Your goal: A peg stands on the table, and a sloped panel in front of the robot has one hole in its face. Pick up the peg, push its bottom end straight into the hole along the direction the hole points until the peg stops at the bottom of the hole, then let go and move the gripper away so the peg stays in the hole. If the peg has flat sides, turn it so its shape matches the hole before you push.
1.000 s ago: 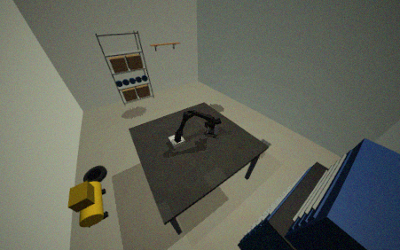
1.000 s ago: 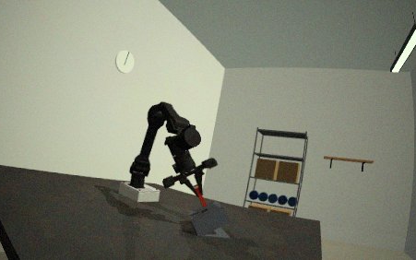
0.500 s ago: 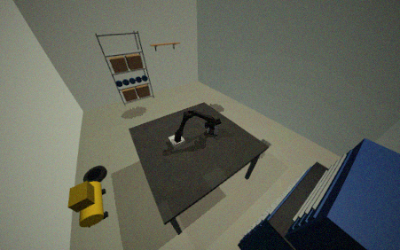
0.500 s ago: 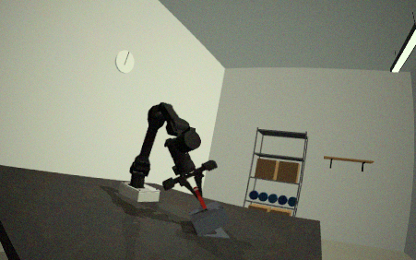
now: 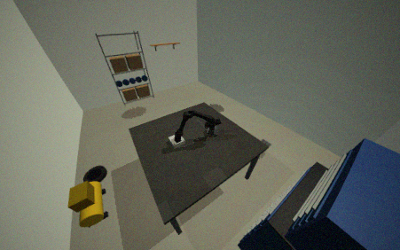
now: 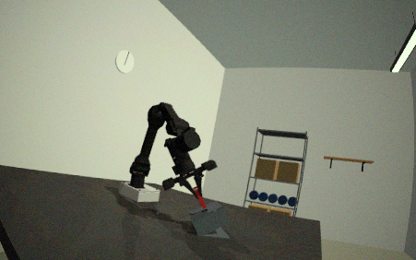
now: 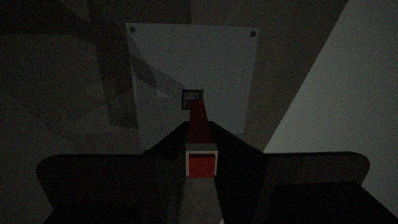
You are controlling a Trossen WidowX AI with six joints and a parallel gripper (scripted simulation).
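My gripper tip is 30 mm short of the panel, 30 mm to the right of it and 70 mm above it. Also, from my gripper tip: red square peg 10 mm behind, 10 mm to the right, 10 mm above.
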